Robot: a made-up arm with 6 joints.
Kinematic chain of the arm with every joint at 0, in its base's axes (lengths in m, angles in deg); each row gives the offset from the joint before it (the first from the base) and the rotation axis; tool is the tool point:
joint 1: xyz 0 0 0.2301 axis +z
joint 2: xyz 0 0.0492 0 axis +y
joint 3: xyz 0 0 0.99 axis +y
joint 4: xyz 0 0 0.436 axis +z
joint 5: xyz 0 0 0 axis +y
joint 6: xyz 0 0 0.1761 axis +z
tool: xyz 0 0 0
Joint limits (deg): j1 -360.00..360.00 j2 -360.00..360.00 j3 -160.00..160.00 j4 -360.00..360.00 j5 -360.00..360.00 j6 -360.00..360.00
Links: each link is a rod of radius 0.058 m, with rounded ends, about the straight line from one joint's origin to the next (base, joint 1, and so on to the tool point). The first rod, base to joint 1, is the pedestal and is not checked.
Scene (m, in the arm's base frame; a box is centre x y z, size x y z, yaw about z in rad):
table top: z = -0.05
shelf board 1: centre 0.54 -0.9 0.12 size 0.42 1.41 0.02 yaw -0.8
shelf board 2: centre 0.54 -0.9 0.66 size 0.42 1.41 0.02 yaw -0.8
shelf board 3: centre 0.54 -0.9 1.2 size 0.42 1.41 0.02 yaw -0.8
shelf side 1: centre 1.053 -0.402 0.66 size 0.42 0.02 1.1 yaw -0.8
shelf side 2: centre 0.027 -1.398 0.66 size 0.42 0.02 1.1 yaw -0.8
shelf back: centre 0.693 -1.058 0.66 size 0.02 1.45 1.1 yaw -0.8
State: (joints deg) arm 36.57 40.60 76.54 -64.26 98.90 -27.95
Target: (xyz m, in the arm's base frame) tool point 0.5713 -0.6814 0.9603
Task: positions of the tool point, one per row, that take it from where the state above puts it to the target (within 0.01 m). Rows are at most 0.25 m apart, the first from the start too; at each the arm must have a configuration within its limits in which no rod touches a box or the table.
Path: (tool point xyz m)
1: 0.8839 0.2668 0.7786
2: 0.8624 0.0492 0.8247
3: 0.7884 -0.1442 0.8661
4: 0.6724 -0.3007 0.9025
5: 0.5278 -0.4120 0.9340
6: 0.3696 -0.4737 0.9603
7: 0.4744 -0.5817 0.9652
8: 0.5713 -0.6814 0.9603

